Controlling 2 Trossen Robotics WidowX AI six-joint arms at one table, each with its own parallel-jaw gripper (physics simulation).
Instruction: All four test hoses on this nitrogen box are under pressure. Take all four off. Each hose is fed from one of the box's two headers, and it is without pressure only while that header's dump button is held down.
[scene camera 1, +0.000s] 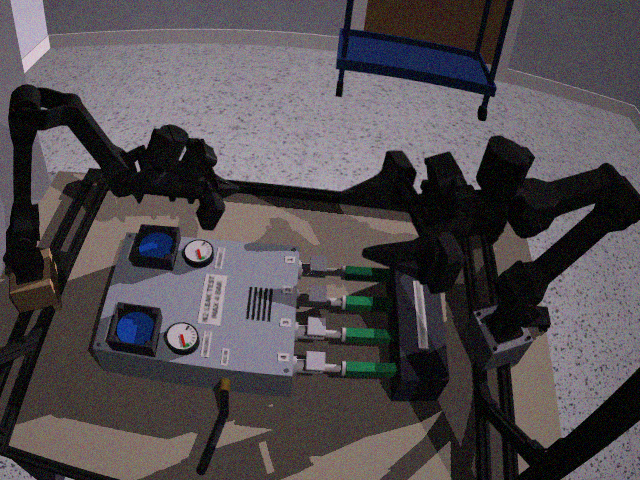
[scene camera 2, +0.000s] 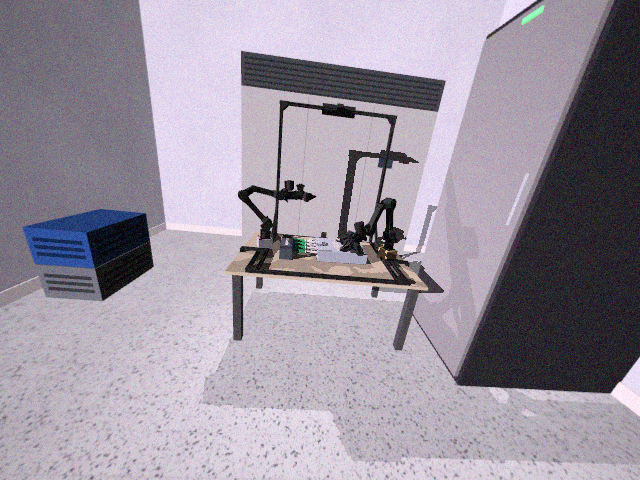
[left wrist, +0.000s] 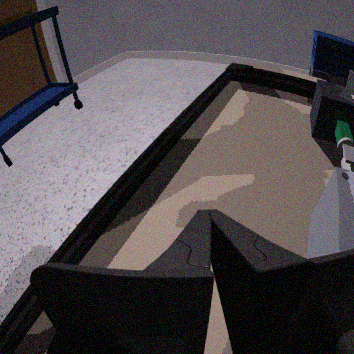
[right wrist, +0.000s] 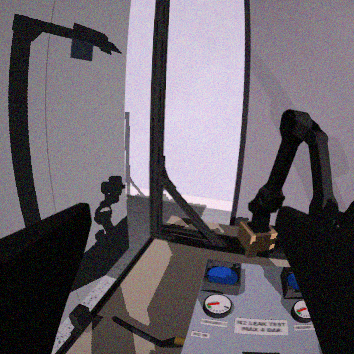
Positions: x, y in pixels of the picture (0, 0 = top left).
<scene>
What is my left gripper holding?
Nothing.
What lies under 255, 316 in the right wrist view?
A grey nitrogen box.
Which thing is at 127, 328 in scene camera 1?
A blue dump button.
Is my right gripper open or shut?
Open.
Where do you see a grey nitrogen box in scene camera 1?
At 236, 307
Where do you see a grey nitrogen box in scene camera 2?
326, 249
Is my left gripper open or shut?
Shut.
</scene>
